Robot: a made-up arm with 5 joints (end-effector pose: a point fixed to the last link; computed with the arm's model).
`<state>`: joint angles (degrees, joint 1 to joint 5).
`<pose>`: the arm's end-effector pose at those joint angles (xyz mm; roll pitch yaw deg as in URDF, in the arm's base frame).
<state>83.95 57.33 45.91 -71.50 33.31</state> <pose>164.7 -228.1 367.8 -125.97 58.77 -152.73</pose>
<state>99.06 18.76 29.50 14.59 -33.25</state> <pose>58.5 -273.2 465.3 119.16 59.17 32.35</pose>
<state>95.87 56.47 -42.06 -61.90 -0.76</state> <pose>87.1 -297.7 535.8 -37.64 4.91 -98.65</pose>
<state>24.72 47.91 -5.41 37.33 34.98</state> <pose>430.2 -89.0 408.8 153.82 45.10 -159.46</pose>
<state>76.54 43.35 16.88 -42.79 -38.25</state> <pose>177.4 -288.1 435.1 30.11 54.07 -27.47</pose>
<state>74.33 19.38 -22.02 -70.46 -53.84</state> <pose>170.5 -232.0 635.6 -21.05 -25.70 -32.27</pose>
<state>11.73 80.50 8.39 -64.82 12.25</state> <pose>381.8 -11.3 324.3 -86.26 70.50 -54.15</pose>
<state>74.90 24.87 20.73 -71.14 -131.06</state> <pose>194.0 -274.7 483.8 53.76 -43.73 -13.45</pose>
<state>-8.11 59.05 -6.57 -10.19 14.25</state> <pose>444.3 97.0 400.9 -149.58 75.08 -94.25</pose>
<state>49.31 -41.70 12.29 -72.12 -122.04</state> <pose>177.1 -54.6 707.5 -47.24 -31.56 75.29</pose>
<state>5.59 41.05 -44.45 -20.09 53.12</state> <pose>426.7 36.3 601.3 -86.64 8.58 -48.06</pose>
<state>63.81 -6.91 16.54 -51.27 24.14</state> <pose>226.7 -162.5 652.2 -56.24 6.68 -86.11</pose>
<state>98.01 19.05 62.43 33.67 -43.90</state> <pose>73.7 -180.8 395.6 161.20 16.99 50.06</pose>
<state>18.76 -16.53 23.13 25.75 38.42</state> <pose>348.7 -21.3 617.0 -129.84 54.95 -88.07</pose>
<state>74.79 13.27 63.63 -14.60 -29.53</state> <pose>169.6 -211.0 434.0 120.73 60.79 61.29</pose>
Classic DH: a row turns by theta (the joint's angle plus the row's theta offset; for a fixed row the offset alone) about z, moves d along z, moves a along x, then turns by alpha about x. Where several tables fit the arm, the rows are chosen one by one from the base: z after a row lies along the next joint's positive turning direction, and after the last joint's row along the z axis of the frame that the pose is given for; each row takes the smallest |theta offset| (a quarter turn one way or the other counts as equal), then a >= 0, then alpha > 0; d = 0 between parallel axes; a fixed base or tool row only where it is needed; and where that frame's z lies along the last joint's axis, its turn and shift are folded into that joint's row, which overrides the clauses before.
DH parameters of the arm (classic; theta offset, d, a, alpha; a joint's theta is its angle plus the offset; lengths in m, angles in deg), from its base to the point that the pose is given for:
base (fixed): 11.31 0 0.102 180
joint 1: 11.31 -0.45 0.06 90
joint 2: -68.96 0 0.1393 0
joint 3: 54.93 0 0.1237 0
joint 4: -75.96 0.03 0.01 90
joint 5: -36.5 -0.0317 0.0301 -130.33
tool (fixed): 126.91 0.0129 0 0

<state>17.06 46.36 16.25 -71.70 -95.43</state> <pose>397.1 -70.1 414.3 48.21 -6.45 35.84</pose>
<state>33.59 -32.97 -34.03 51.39 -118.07</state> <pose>181.6 -24.4 706.8 56.28 -28.18 21.77</pose>
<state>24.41 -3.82 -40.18 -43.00 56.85</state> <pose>242.7 9.8 729.8 -38.54 -36.06 -83.56</pose>
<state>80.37 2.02 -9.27 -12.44 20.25</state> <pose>173.0 -224.7 675.8 -61.60 28.29 -102.29</pose>
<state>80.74 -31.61 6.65 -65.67 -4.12</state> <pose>132.3 -66.8 704.4 -35.27 -38.18 -80.87</pose>
